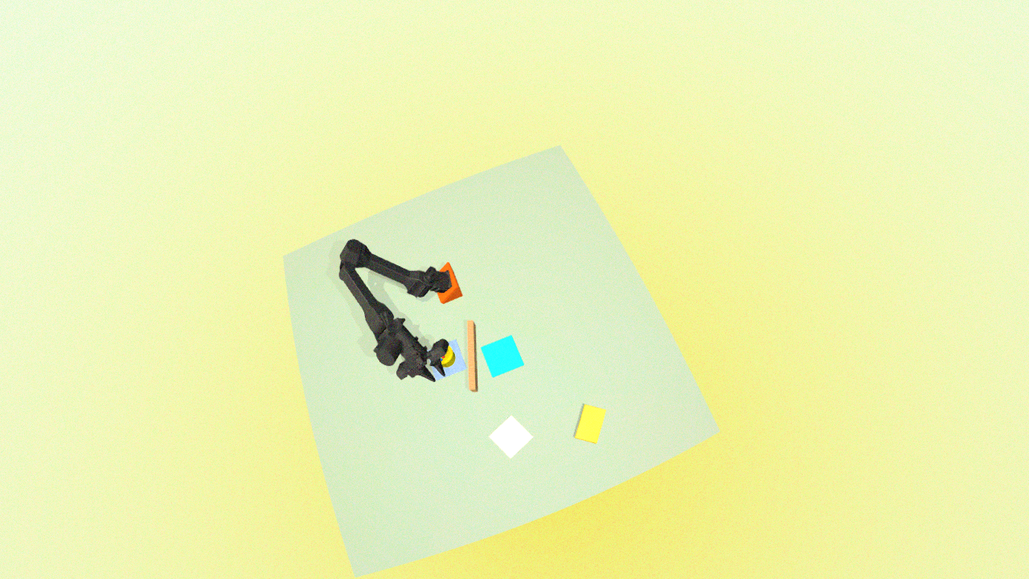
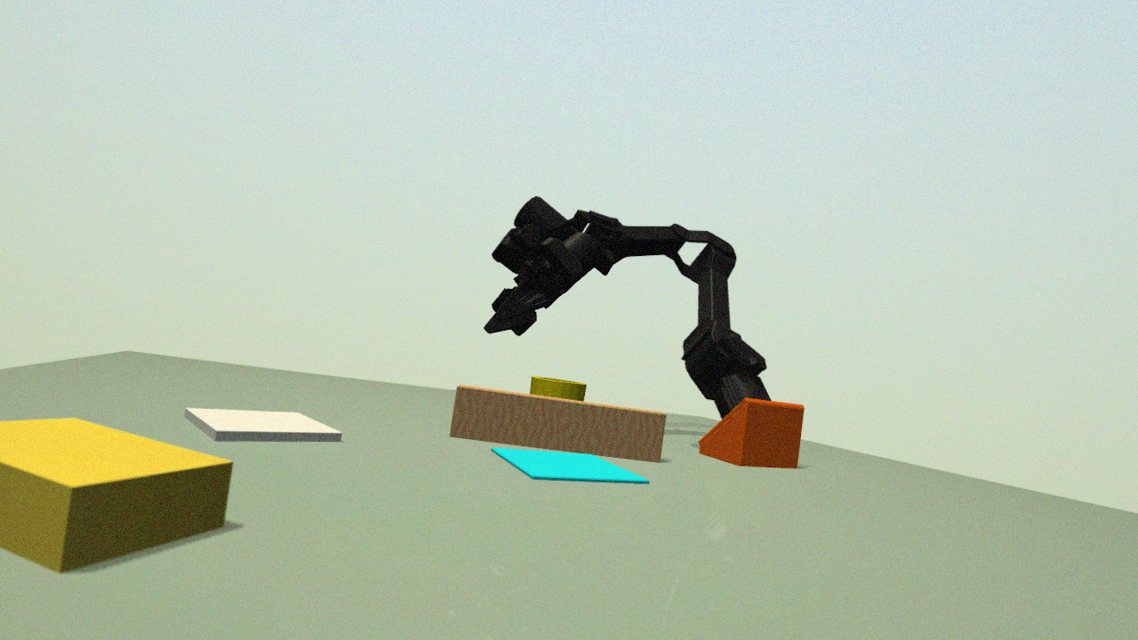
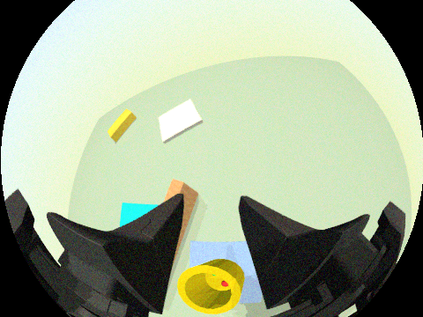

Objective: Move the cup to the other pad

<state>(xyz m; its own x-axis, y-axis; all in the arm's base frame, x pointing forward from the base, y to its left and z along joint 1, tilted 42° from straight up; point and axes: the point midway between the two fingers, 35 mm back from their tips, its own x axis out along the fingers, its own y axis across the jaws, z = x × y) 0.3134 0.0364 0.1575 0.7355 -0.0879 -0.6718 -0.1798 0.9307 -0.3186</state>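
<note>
Now: gripper tip 10 cm past the yellow cup, 9 cm above it and 1 cm to the right of it. Round my gripper tip: cyan pad: 19 cm to the left, 14 cm below, 6 cm behind; then low wooden wall: 11 cm below, 10 cm to the left, 8 cm behind; then light blue pad: 14 cm below, 9 cm behind, 1 cm to the left.
</note>
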